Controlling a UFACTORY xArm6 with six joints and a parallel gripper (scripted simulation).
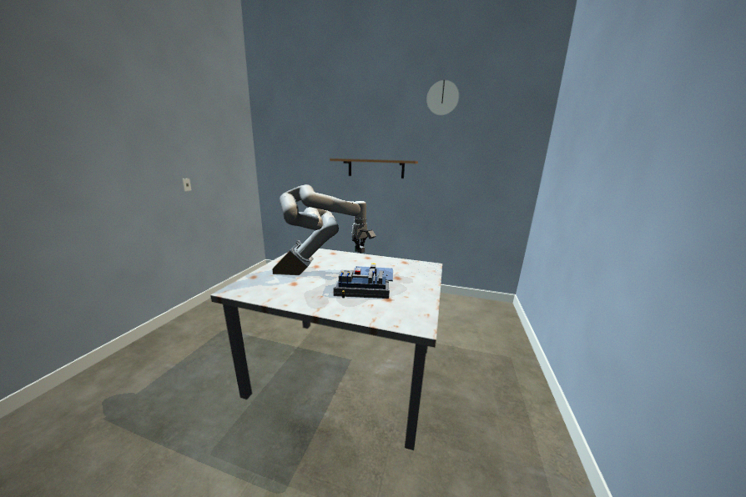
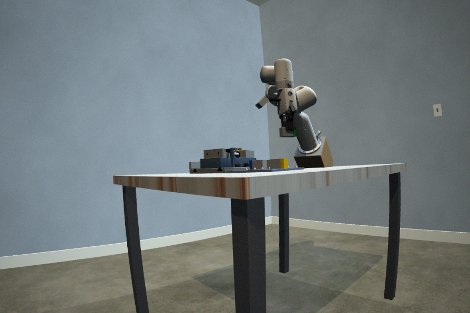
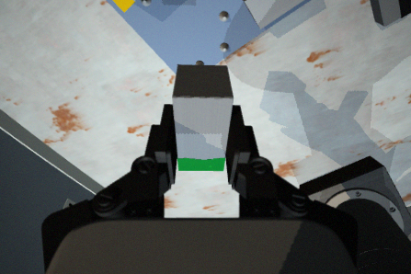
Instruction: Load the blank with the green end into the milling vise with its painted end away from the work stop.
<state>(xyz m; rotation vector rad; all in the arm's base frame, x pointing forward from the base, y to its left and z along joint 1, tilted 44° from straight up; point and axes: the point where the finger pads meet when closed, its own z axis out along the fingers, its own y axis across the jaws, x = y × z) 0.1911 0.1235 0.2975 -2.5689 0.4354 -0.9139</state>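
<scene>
My hand is 2 cm above the green-ended blank. Also, from my hand: red-ended blank: 15 cm below, 8 cm to the right, 4 cm ahead; blue-ended blank: 15 cm below, 12 cm ahead, 4 cm to the right; yellow-ended blank: 15 cm below, 8 cm ahead, 4 cm to the left.
</scene>
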